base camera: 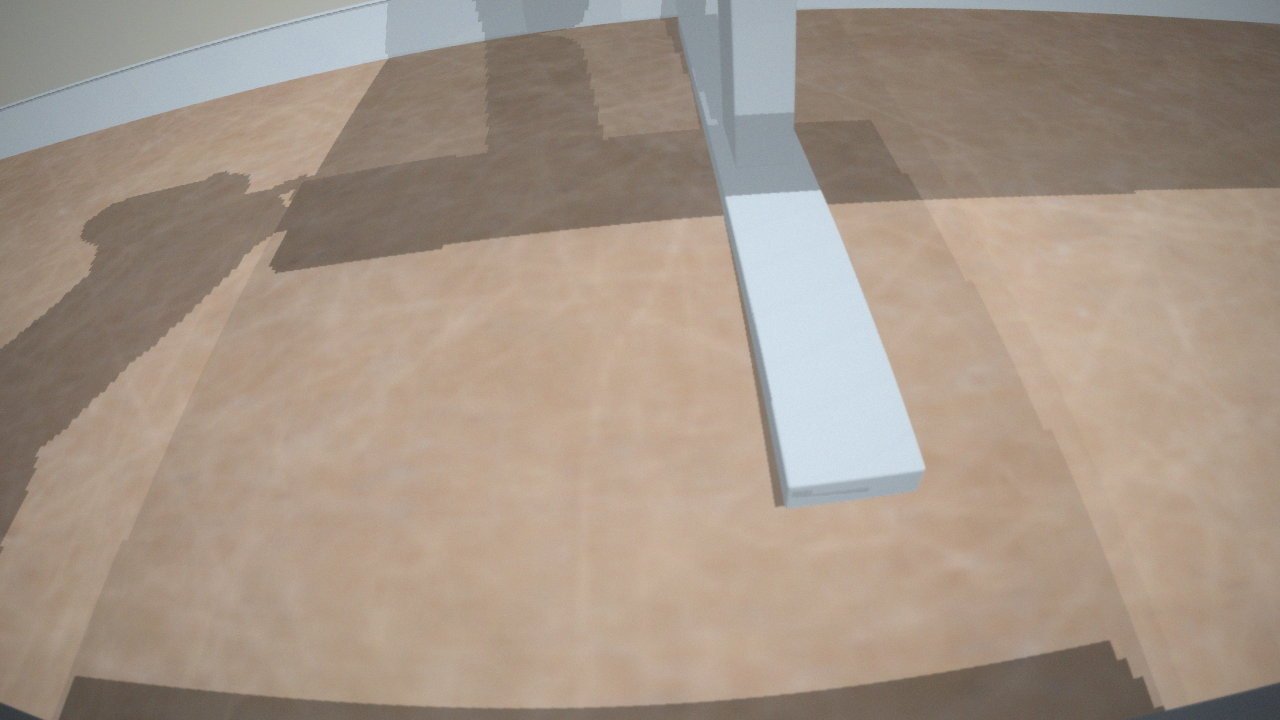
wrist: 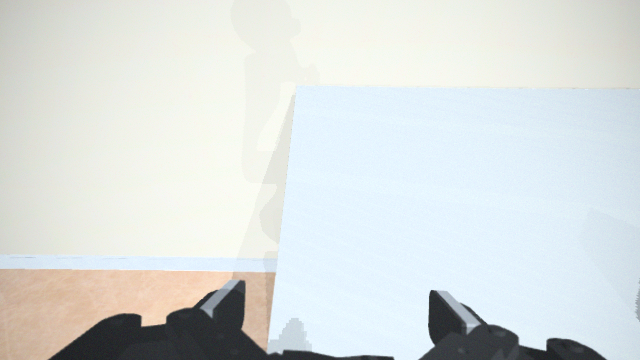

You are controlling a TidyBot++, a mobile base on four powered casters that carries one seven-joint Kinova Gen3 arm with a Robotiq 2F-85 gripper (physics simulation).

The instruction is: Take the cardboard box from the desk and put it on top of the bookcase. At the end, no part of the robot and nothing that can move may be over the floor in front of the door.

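Frame: origin at the arm's base, x left, y ahead, z down, level; millimetres.
Seen in the pictures: gripper, between the fingertips: (wrist: 335, 305).
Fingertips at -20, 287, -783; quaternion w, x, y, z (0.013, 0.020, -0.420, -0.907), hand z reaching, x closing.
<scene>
A point is followed by its place in that frame, as x, y, z.
The white desk top (wrist: 450, 190) @(-239, 628, -554) fills the right part of the wrist view, with its left edge near the middle and its back edge along the wall. A white desk leg with a long flat foot (base camera: 819, 331) stands on the floor in the base camera view. My gripper (wrist: 335, 305) @(-20, 287, -783) is open, with no object between its fingers; its right finger shows against the desk top and its left finger against the floor. The cardboard box, the bookcase and the door do not show in either view.
A cream wall (wrist: 125, 125) @(605, 1090, -378) stands behind the desk, with a white baseboard (base camera: 223, 71) @(655, 1077, 356) (wrist: 125, 263) @(861, 1075, 347) at its bottom. The tan floor (base camera: 501, 402) @(113, 409, 396) (wrist: 100, 305) @(898, 901, 396) carries shadows, one of them arm-shaped at the left of the base camera view.
</scene>
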